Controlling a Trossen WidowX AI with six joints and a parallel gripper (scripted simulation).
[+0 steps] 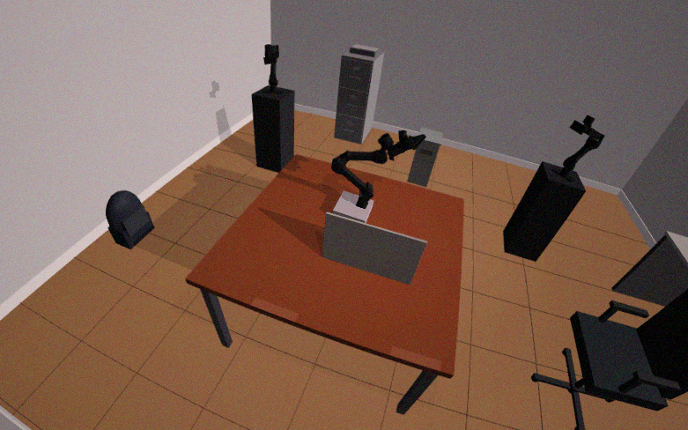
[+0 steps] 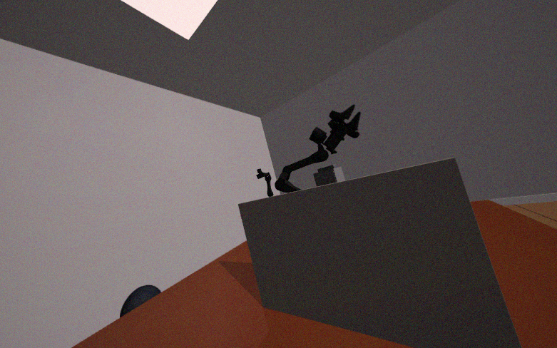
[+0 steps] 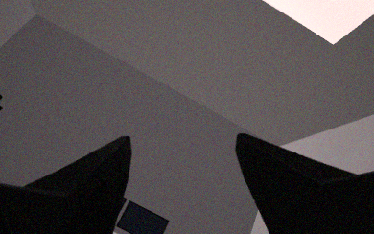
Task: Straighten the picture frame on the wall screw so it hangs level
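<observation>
Right now my gripper tip is 47 cm short of the brown picture frame, 41 cm above it and 9 cm to the left of it. Also, from my gripper tip: grey wall panel 48 cm ahead, 42 cm below, 9 cm to the right.
</observation>
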